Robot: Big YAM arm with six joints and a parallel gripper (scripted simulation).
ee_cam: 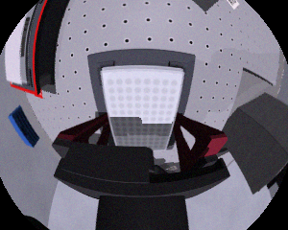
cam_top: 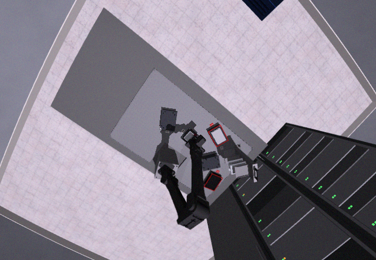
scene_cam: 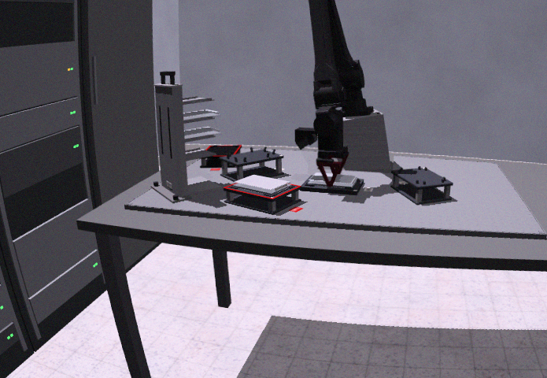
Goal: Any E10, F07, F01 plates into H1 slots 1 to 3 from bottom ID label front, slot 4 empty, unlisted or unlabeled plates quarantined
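The N6 tag is 11 cm to the left of my hand, 2 cm below it and 1 cm behind it. Round my hand: red-edged nest: 45 cm to the right, 16 cm behind, 1 cm above; plate hotel H1: 42 cm to the right, 19 cm ahead, 13 cm above.
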